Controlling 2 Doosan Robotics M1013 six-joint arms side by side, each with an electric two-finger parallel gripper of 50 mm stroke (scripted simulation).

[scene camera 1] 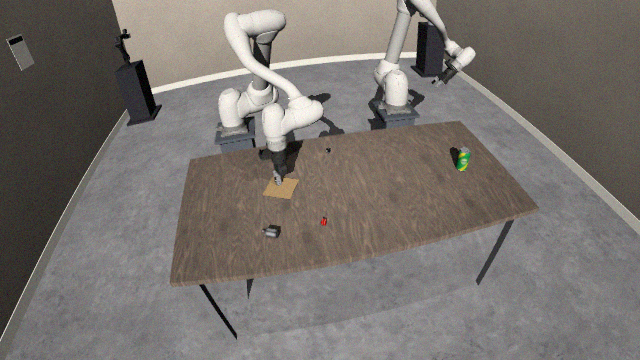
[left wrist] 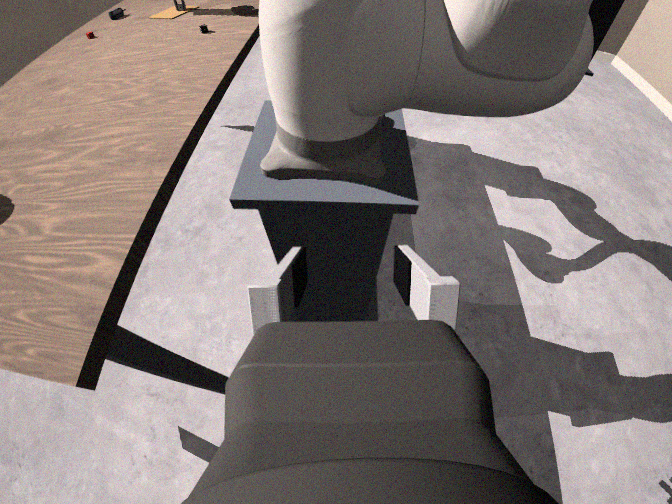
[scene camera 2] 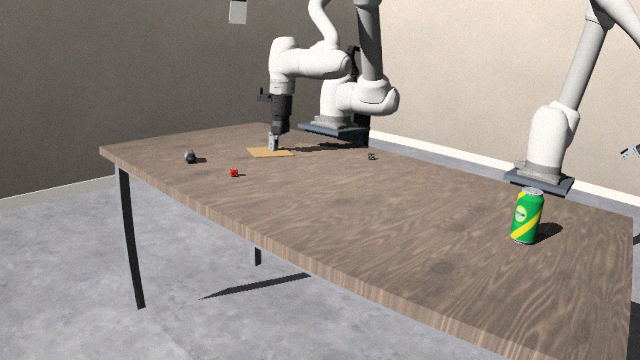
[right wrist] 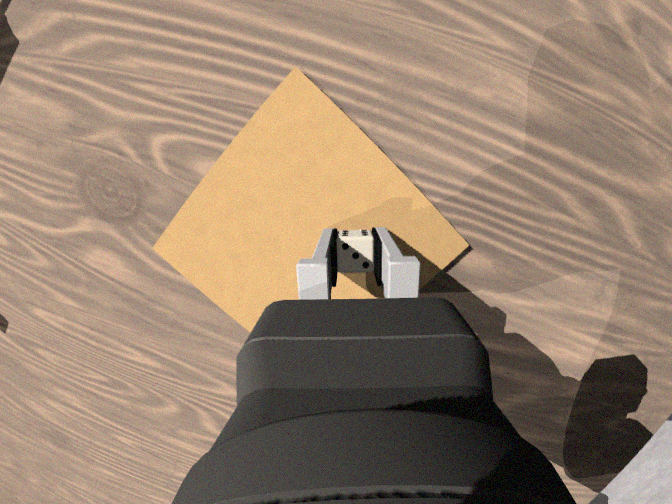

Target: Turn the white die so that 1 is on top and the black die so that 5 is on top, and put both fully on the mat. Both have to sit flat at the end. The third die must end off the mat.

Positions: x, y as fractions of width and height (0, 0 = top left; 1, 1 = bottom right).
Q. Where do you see a white die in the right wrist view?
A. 0.53, 0.49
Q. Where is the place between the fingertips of the right gripper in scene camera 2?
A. At 0.43, 0.42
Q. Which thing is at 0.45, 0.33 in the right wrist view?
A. A tan mat.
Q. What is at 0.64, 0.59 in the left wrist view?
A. The left gripper.
